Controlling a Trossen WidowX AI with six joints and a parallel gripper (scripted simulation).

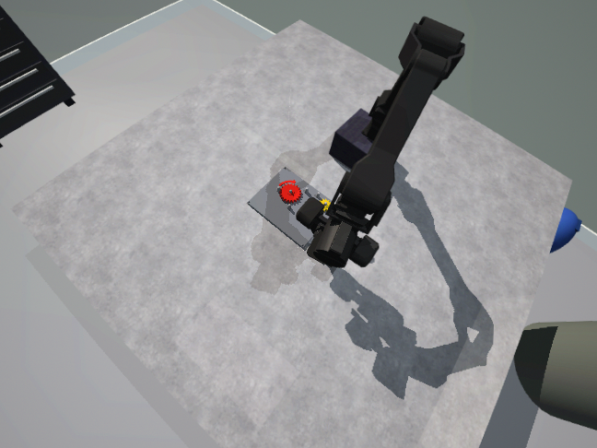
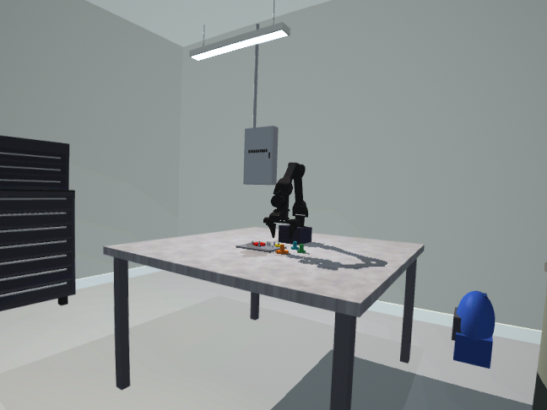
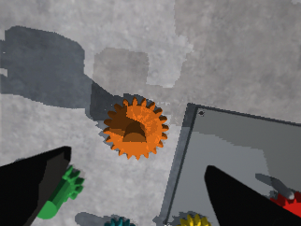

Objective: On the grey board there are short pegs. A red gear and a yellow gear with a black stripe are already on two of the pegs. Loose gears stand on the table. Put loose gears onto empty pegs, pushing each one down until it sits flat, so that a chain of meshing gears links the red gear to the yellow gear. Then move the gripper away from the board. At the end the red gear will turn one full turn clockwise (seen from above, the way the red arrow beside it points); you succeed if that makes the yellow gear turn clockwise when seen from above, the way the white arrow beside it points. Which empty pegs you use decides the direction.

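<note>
Right now my gripper tip is 50 mm above the orange gear and 10 mm to the right of it. The rest, counted from my gripper tip: green gear: 70 mm to the left, 70 mm behind, 50 mm below; then yellow gear: 110 mm behind, 80 mm to the right, 50 mm below; then teal gear: 140 mm behind, 50 mm below, 10 mm to the left.
</note>
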